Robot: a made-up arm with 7 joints. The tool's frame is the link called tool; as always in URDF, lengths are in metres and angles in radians.
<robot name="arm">
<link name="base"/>
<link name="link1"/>
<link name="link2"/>
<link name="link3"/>
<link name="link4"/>
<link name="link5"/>
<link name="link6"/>
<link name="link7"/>
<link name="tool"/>
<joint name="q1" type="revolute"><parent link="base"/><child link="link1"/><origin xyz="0.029 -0.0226 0.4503"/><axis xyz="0 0.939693 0.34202"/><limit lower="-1.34" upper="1.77"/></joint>
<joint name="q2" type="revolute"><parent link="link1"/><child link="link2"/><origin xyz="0.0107 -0.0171 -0.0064"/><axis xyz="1 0 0"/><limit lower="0.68" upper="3.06"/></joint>
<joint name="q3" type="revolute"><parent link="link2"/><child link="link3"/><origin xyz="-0.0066 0.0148 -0.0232"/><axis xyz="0 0 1"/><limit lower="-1.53" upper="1.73"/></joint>
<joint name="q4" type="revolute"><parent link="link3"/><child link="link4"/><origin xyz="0.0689 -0.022 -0.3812"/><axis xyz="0 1 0"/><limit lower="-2.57" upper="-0.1"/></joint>
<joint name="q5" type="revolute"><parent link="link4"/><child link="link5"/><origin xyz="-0.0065 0.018 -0.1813"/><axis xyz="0 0 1"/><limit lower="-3.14" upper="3.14"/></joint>
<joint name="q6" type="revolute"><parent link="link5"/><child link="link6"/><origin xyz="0.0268 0.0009 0.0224"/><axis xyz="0 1 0"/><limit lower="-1.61" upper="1.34"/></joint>
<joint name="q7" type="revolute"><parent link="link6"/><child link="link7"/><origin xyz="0.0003 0.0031 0.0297"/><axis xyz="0 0 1"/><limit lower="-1.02" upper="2.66"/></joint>
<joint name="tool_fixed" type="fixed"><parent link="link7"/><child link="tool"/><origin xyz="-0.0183 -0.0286 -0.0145" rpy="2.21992 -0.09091 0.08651"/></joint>
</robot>
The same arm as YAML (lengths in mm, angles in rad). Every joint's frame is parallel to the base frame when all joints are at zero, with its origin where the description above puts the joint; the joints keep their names.
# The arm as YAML. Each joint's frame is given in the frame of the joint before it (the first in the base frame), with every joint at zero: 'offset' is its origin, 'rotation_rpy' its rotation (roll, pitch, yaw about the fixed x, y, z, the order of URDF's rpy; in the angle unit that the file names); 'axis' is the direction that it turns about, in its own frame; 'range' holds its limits. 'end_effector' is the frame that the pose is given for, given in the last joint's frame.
length_unit: mm
angle_unit: rad
chain:
  - id: q1
    offset: [29.0, -22.6, 450.3]
    rotation_rpy: [0.0, 0.0, 0.0]
    axis: [0.0, 0.9397, 0.342]
    range: [-1.34, 1.77]
  - id: q2
    offset: [10.7, -17.1, -6.4]
    rotation_rpy: [0.0, 0.0, 0.0]
    axis: "+x"
    range: [0.68, 3.06]
  - id: q3
    offset: [-6.6, 14.8, -23.2]
    rotation_rpy: [0.0, 0.0, 0.0]
    axis: "+z"
    range: [-1.53, 1.73]
  - id: q4
    offset: [68.9, -22.0, -381.2]
    rotation_rpy: [0.0, 0.0, 0.0]
    axis: "+y"
    range: [-2.57, -0.1]
  - id: q5
    offset: [-6.5, 18.0, -181.3]
    rotation_rpy: [0.0, 0.0, 0.0]
    axis: "+z"
    range: [-3.14, 3.14]
  - id: q6
    offset: [26.8, 0.9, 22.4]
    rotation_rpy: [0.0, 0.0, 0.0]
    axis: "+y"
    range: [-1.61, 1.34]
  - id: q7
    offset: [0.3, 3.1, 29.7]
    rotation_rpy: [0.0, 0.0, 0.0]
    axis: "+z"
    range: [-1.02, 2.66]
end_effector:
  offset: [-18.3, -28.6, -14.5]
  rotation_rpy: [2.2199, -0.0909, 0.0865]

